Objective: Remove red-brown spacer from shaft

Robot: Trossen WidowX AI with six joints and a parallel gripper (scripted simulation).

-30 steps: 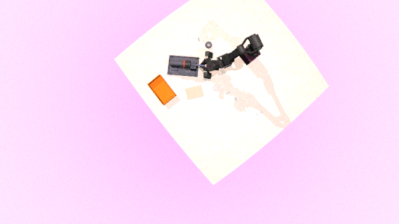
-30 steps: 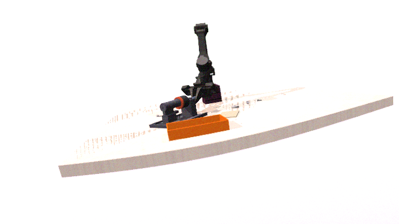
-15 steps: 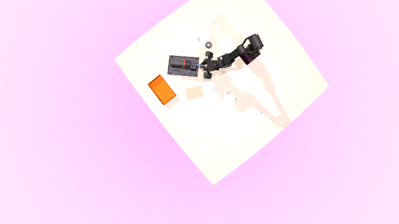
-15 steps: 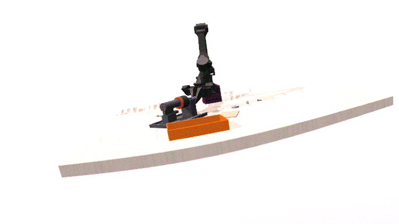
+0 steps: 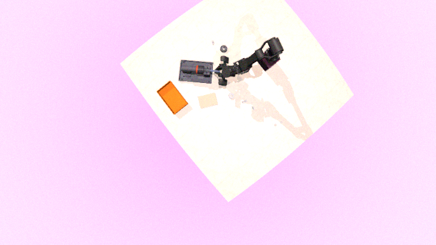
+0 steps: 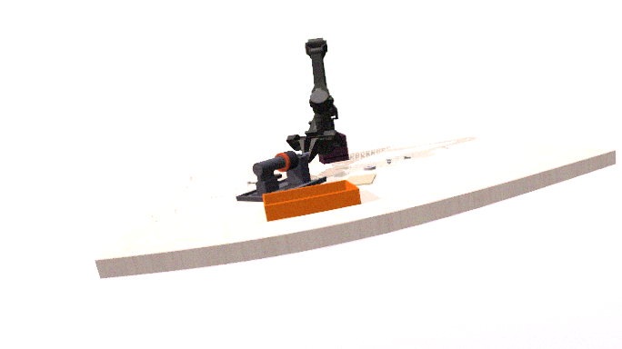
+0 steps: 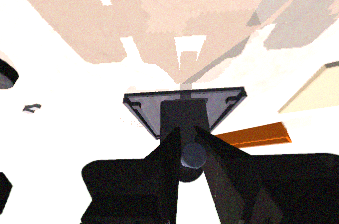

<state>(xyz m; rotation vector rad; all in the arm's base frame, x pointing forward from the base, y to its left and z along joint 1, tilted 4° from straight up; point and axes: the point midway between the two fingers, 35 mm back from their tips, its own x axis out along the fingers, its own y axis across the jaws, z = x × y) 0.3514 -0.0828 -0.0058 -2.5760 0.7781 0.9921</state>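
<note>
Now: gripper tip 9 cm short of the red-brown spacer, 7 cm to the left of it and 2 cm below it. The rest, counted from my gripper tip: support block (11 cm ahead, 8 cm to the right, 1 cm below); then tan pad (14 cm to the left, 13 cm ahead, 5 cm below); then orange tray (34 cm ahead, 5 cm below).
</note>
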